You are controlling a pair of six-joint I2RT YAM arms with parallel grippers.
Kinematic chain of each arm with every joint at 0, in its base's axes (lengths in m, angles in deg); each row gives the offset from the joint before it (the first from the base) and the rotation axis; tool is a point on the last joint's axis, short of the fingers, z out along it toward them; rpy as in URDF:
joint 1: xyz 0 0 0.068 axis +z
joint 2: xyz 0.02 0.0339 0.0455 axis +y
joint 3: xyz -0.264 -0.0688 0 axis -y
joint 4: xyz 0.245 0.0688 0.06 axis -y
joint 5: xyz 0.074 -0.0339 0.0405 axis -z
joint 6: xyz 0.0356 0 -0.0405 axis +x
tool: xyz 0 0 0 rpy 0 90 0
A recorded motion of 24 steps. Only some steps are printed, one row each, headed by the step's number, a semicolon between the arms.
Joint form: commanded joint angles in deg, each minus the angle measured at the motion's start. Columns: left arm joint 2, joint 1, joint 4, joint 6, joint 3, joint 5; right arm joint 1, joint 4, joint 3, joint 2, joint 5, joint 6.
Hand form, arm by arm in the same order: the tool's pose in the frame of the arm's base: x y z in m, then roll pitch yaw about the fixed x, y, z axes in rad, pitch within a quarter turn. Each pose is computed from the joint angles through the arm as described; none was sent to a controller.
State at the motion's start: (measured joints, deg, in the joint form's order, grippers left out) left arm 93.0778 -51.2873 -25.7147 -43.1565 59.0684 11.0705; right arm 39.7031 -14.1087 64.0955 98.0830 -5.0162 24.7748
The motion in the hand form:
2: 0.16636 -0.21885 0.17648 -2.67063 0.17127 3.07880; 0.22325 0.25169 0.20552 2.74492 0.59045 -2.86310
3: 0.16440 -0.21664 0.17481 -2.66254 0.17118 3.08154; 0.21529 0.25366 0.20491 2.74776 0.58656 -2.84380
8: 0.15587 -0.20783 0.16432 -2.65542 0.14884 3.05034; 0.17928 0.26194 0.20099 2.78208 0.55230 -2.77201
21: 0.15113 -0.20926 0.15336 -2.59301 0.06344 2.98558; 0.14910 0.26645 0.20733 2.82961 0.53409 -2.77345
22: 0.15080 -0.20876 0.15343 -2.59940 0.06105 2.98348; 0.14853 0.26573 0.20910 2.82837 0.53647 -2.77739
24: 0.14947 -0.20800 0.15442 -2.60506 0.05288 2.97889; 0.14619 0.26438 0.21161 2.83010 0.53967 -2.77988
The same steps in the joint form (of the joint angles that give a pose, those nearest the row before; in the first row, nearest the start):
2: -8.36 -0.04 -0.06 -4.84 -12.07 0.05; 8.40 -1.89 -6.11 -5.98 1.93 1.50
3: -8.97 -0.04 0.75 -5.05 -13.11 0.29; 9.66 -2.04 -6.90 -6.68 2.08 1.69
8: -10.34 -0.04 2.27 -3.91 -16.82 2.20; 15.82 -4.28 -9.58 -9.11 4.25 3.94
21: -8.72 -0.12 3.99 -2.80 -18.27 9.30; 21.59 -8.97 -9.84 -11.65 9.50 9.09
22: -8.76 -0.13 3.47 -2.63 -18.19 9.18; 21.64 -9.25 -9.79 -12.01 9.68 9.26
24: -9.03 -0.24 2.47 -2.53 -18.06 9.30; 21.96 -9.83 -9.86 -12.72 10.12 9.58

